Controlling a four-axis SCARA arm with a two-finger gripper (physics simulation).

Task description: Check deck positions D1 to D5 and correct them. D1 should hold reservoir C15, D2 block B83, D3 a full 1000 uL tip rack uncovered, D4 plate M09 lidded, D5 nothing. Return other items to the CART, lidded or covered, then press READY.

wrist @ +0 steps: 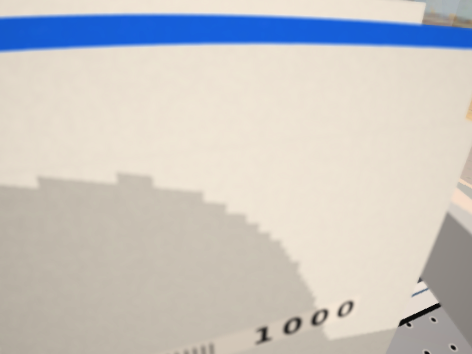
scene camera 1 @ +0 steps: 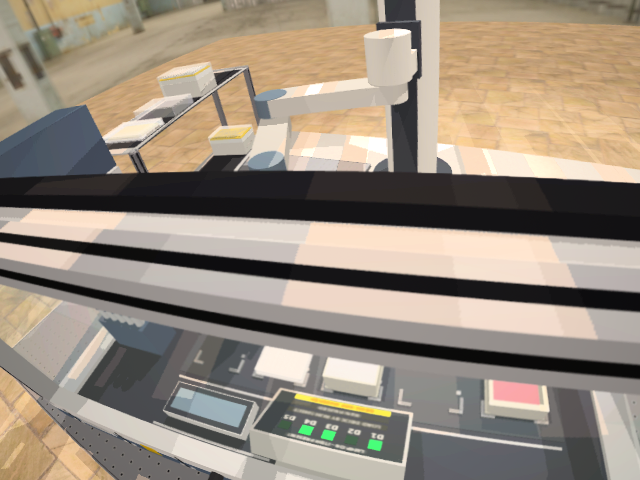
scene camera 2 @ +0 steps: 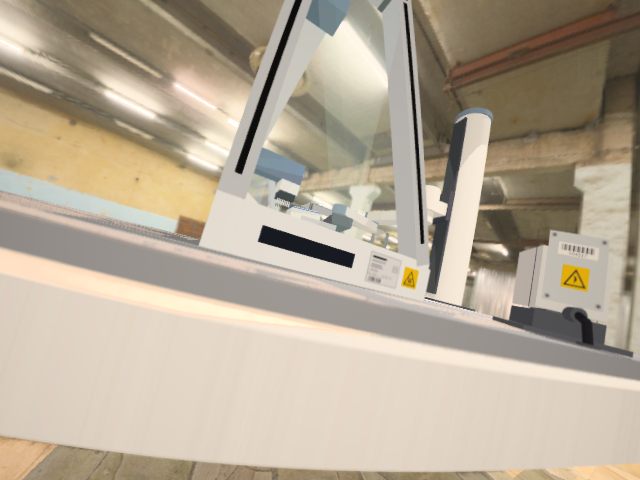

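Frame: origin at the arm's base, x ahead, y left, z up, level; metres.
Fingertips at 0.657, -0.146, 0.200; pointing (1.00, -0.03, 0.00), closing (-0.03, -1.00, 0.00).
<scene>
A point is followed by its place in that frame, as x, y, z.
A pale box with a blue band and the print 1000 (wrist: 280, 150), a tip rack, fills most of the wrist view. My gripper is shut on it; the fingers do not show, and behind the black bar in scene camera 1 they are hidden. Whether the rack is covered cannot be told. On the deck in scene camera 1, a pink-filled reservoir (scene camera 1: 515, 393) {0.661, 0.360, 0.071} sits at D1, a white-topped box (scene camera 1: 352, 373) at D3 and a white plate (scene camera 1: 283, 364) at D4. D2 and D5 show bare corner brackets. The cart (scene camera 1: 250, 82) {0.036, -0.520, 0.315} stands at the back left.
A yellow-banded box (scene camera 1: 187, 81) {0.295, -0.512, 0.409}, a clear-lidded item (scene camera 1: 164, 105) {0.406, -0.493, 0.388} and a white plate (scene camera 1: 133, 130) {0.526, -0.473, 0.379} are on the cart's top shelf; another yellow-banded box (scene camera 1: 231, 140) {0.169, -0.548, 0.167} is lower. The indicator panel (scene camera 1: 330, 426) shows D1, D3 and D4 green. A wide frame beam (scene camera 1: 361, 248) {0.868, 0.224, 0.517} crosses the view.
</scene>
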